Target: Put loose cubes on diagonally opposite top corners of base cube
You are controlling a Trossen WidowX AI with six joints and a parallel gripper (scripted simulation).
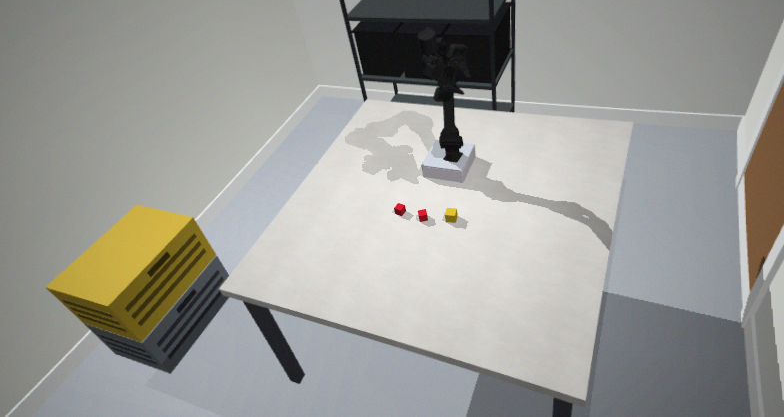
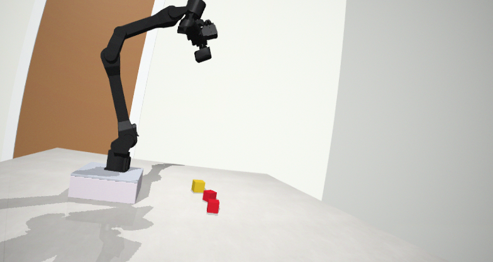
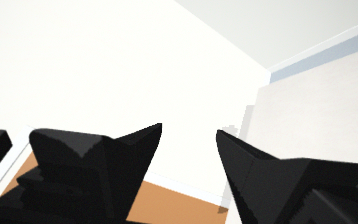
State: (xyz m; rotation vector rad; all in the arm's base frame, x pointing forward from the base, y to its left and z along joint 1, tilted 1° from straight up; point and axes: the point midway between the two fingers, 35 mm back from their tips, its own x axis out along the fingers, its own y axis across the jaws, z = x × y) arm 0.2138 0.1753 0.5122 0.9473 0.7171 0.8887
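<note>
Now: the red cube 90 mm ahead of my gripper tip, 190 mm to the right of it and 560 mm below it. From my gripper tip the other things lie so: yellow cube (50 mm ahead, 80 mm to the right, 560 mm below).
</note>
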